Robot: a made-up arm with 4 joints.
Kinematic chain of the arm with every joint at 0, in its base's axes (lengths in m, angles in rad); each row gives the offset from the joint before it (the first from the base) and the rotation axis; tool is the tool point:
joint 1: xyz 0 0 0.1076 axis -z
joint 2: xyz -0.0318 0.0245 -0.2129 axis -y
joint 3: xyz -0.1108 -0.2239 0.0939 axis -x
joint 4: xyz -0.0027 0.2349 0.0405 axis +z
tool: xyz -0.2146 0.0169 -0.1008
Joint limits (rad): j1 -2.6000..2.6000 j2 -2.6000..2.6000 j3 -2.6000..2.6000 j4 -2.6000..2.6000
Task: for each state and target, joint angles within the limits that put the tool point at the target. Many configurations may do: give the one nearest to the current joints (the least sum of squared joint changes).
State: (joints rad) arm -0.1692 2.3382 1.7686 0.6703
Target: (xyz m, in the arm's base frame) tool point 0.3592 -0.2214 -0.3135
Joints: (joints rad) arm -0.4531 2.2984 2.1020 0.2082
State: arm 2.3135 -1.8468 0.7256 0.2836
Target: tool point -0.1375 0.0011 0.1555
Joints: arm 2.2445 -1.9430 0.1997 0.7246
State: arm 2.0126 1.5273 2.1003 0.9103
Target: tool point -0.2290 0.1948 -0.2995
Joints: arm 1.8224 1.5102 2.0459 1.2364
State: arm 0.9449 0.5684 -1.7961 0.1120
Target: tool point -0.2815 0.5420 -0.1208
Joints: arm 1.5496 0.9539 -1.9753 -0.3287
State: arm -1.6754 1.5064 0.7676 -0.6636
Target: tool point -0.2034 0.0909 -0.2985
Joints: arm -2.1380 1.8021 0.5362 -0.8757
